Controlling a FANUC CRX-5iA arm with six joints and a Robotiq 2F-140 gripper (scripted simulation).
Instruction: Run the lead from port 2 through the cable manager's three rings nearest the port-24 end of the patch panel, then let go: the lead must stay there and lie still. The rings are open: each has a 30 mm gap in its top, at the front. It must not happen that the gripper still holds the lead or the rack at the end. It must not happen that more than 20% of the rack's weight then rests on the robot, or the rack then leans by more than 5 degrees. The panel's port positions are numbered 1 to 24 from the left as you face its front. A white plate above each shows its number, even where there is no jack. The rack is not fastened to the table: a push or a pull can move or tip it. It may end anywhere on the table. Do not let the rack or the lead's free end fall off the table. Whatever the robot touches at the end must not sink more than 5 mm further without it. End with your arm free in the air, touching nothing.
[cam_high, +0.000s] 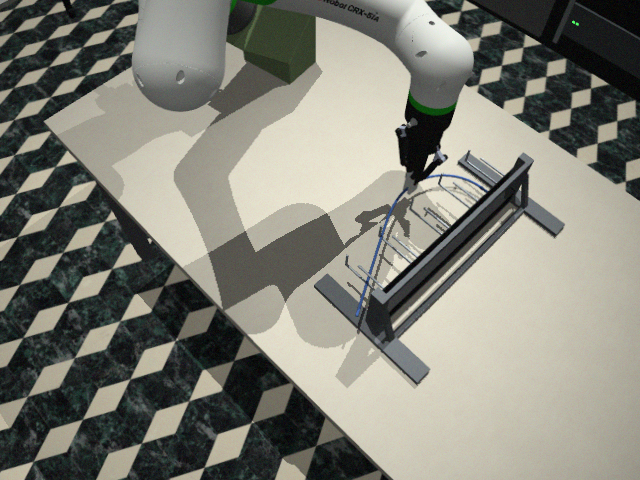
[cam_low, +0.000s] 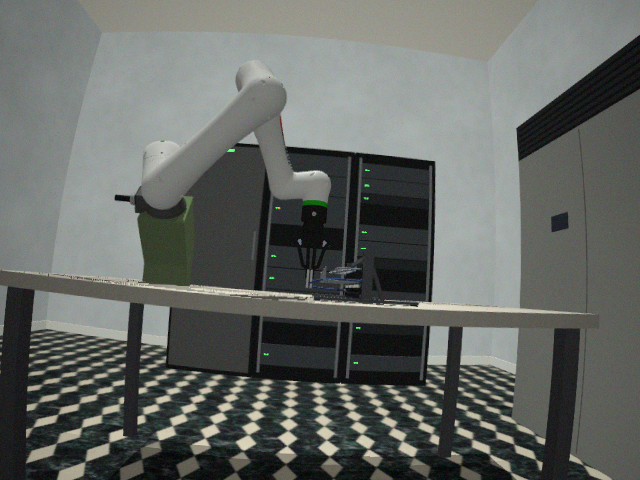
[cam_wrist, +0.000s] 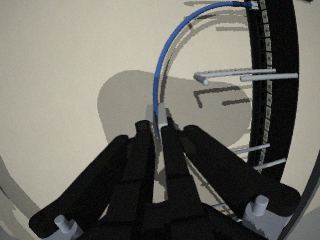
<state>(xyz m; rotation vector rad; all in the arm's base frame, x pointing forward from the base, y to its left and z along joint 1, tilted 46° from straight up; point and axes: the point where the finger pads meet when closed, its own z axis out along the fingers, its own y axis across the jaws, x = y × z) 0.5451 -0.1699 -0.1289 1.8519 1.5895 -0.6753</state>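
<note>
The dark grey rack is 150 mm ahead of my hand and 80 mm to the right of it.
</note>
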